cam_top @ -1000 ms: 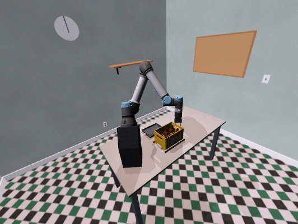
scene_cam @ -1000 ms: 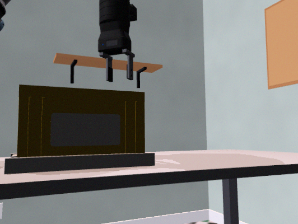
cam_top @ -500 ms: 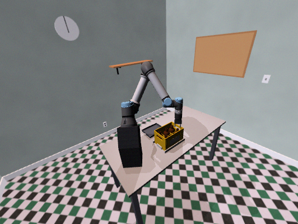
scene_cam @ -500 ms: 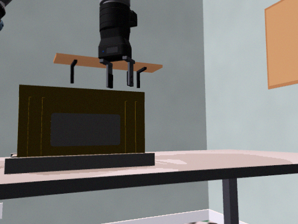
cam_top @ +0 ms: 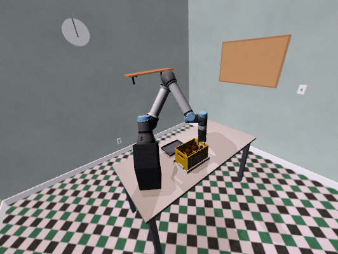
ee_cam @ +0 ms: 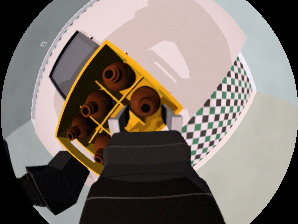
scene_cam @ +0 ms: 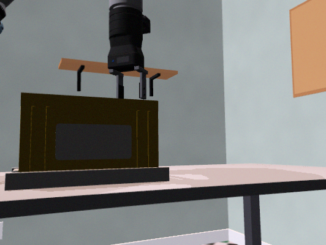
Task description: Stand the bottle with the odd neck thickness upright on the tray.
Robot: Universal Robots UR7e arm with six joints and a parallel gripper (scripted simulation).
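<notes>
My hand is 10 mm past the brown bottle, 90 mm to the right of it and 110 mm above it. From my hand the other things lie so: dark tray: 150 mm behind, 310 mm to the left, 190 mm below; then crate: 100 mm behind, 30 mm to the left, 120 mm below.
</notes>
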